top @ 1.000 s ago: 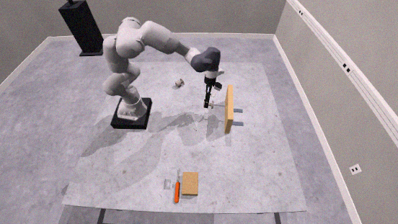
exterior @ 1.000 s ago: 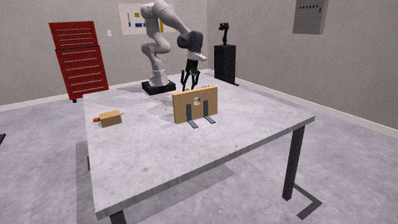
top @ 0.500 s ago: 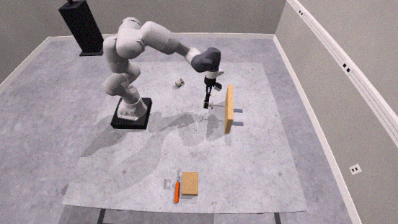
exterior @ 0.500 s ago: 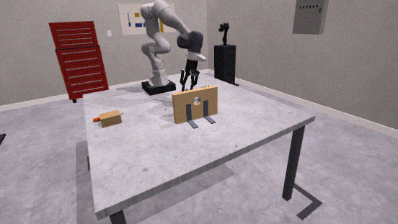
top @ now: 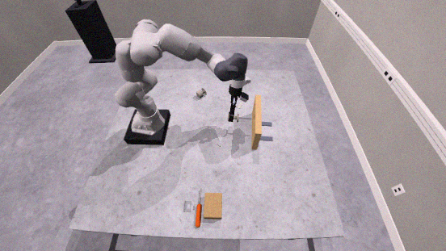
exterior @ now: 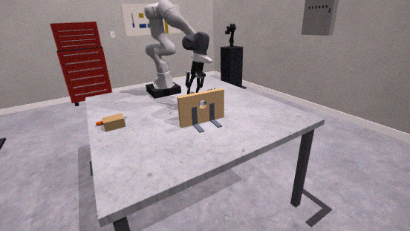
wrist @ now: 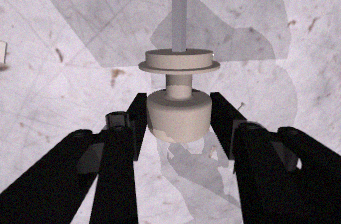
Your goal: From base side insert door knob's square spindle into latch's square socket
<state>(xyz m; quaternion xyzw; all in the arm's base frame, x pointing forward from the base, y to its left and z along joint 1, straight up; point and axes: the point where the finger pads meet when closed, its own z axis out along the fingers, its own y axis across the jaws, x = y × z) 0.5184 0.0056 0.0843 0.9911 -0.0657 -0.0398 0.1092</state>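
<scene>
Right now the latch socket is 16 cm ahead of my hand, 3 cm to the right of it and 2 cm below it. The rest, counted from my hand: wooden block: 52 cm to the right, 12 cm below, 11 cm behind; upright wooden panel: 16 cm ahead, 4 cm below, 3 cm to the right; pale chip: 20 cm to the left, 15 cm below, 8 cm ahead.
</scene>
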